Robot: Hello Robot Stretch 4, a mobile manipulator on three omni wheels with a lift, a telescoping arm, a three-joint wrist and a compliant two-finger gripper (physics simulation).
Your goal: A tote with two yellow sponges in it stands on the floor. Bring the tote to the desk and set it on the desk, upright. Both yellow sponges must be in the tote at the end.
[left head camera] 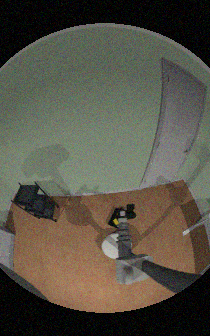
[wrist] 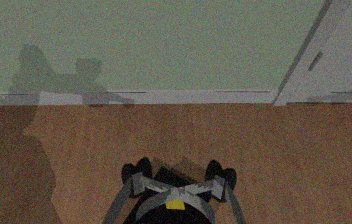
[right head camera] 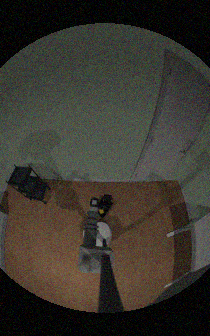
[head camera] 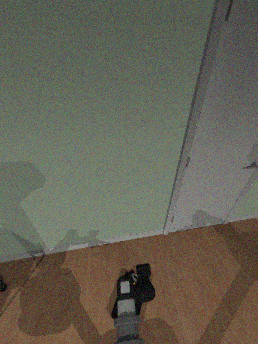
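My gripper [wrist: 178,172] is open, its two fingertips wide apart low over the floor in the wrist view. Below and between the fingers the black tote [wrist: 169,176] [left head camera: 112,221] shows in part, standing on the floor; the gripper's body hides much of it. A yellow sponge [wrist: 175,204] [left head camera: 116,221] [right head camera: 101,211] shows as a small patch inside the tote. The second sponge cannot be made out. In the head view the wrist and arm cover the tote. A white leg [left head camera: 187,232] [right head camera: 172,234] of the desk shows at the right; the desk top cannot be made out clearly.
A black shelf cart [left head camera: 27,192] [right head camera: 22,177] stands at the left by the wall. A green wall [head camera: 100,125] [wrist: 165,45] rises behind the tote, with a grey door [head camera: 215,130] [left head camera: 180,105] [right head camera: 182,100] at the right. Shadows of the robot fall on the floor and wall.
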